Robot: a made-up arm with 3 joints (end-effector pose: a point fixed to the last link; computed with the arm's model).
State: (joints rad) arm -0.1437 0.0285 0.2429
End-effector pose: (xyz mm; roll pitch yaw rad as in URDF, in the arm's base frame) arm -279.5 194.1 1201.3 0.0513 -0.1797 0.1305
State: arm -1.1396 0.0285 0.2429
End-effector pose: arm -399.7 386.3 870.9 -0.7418 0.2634 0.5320
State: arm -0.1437 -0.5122 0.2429
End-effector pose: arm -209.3 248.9 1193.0 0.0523 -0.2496 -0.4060
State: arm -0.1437 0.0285 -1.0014
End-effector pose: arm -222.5 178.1 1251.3 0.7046 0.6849 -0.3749
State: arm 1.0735 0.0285 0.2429
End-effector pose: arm -348.2 -280.5 1210.6 1.1564 -0.0863 -0.5880
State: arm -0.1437 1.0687 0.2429
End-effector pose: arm -298.0 30.1 1223.0 0.1420 -0.0857 1.1512
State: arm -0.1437 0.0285 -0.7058
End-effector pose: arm -237.9 188.5 1245.2 0.5728 0.4546 -0.2973
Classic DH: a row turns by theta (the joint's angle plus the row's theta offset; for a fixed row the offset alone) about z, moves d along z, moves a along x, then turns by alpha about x. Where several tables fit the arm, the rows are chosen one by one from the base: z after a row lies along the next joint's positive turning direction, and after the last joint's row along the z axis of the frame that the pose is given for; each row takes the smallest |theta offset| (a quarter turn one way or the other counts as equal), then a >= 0, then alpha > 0; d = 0 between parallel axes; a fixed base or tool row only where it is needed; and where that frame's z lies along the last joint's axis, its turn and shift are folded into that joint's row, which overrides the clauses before.
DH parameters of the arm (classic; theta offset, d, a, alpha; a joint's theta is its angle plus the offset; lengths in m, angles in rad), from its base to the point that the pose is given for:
base (fixed): 1.4183 0.6929 -0.0977 1.992
joint 1: 0 -0.1632 0.11 -1.992
joint 2: 0.8898 0.4482 0.1012 -1.1497
joint 3: -0.2425 0.0157 0.0652 0.8725
tool (fixed): -2.2712 0.0168 0 0

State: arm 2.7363 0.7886 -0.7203
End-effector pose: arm -634.7 -258.0 577.8 3.0782 0.0526 -0.5869
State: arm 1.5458 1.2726 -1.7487
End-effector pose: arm -424.6 -480.0 940.7 2.1492 -0.0616 0.9013
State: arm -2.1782 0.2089 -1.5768
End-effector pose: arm -511.6 264.6 531.7 -1.0957 -0.0114 -0.7878
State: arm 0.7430 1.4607 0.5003
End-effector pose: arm -350.2 -320.6 1108.7 -0.0905 -1.0247 1.3739
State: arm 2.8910 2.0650 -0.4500
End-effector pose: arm -560.6 -95.5 446.1 2.8428 -0.6945 -1.6633
